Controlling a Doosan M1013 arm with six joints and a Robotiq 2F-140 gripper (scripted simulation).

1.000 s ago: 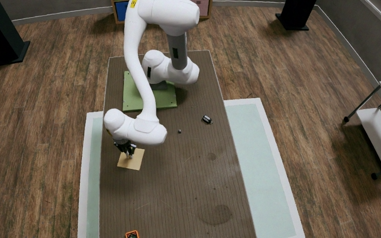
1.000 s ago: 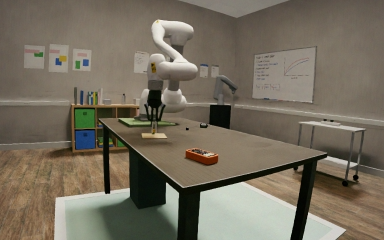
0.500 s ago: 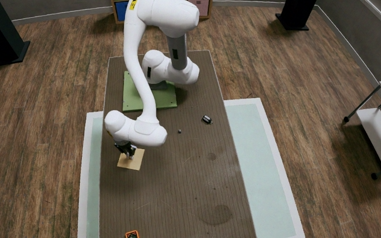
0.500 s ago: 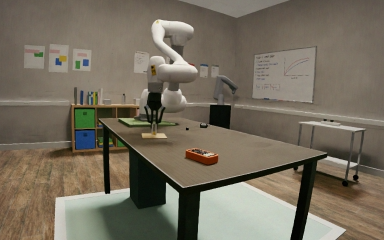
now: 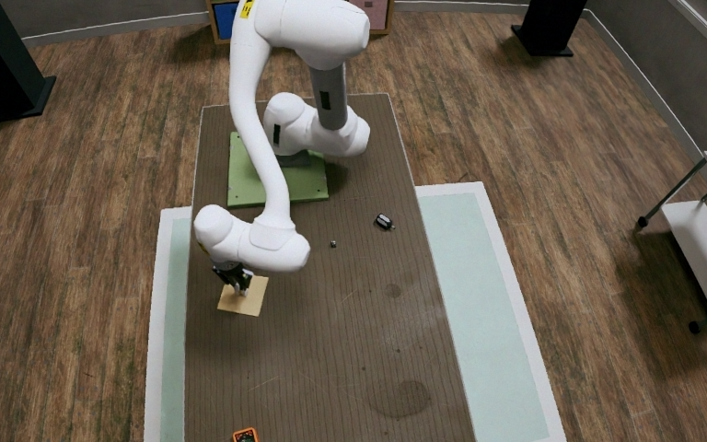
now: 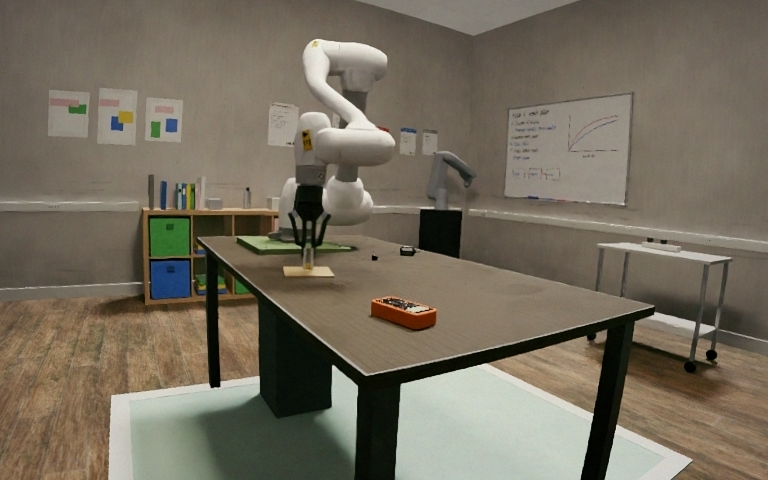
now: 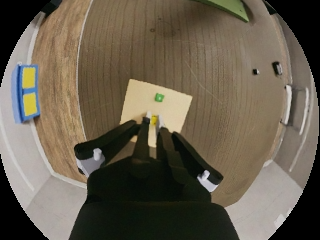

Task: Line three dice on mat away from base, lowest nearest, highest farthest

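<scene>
Right now the yellow die is 20 mm below my hand. Round my hand: small dark die (140 mm behind, 320 mm to the left, 30 mm below); then mat (40 mm below); then green die (50 mm behind, 10 mm to the left, 30 mm below).
</scene>
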